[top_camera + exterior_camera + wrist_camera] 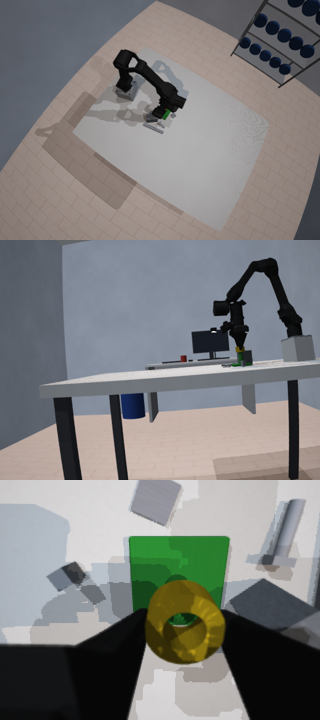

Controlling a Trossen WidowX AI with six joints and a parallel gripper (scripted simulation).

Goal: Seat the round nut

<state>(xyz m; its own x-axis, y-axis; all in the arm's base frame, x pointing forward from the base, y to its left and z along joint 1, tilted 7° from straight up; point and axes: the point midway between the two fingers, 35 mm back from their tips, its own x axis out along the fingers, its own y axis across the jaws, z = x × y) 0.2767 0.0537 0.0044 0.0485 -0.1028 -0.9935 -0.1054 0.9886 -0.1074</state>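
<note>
My gripper is now 10 cm above the grey square piece, 6 cm short of it and 3 cm to the right of it. Also, from my hand: long grey bar (13 cm to the right, 10 cm below, 2 cm ahead); then block (9 cm to the right, 7 cm below, 3 cm behind); then bolt-like piece (10 cm below, 8 cm to the right, 4 cm ahead).
</note>
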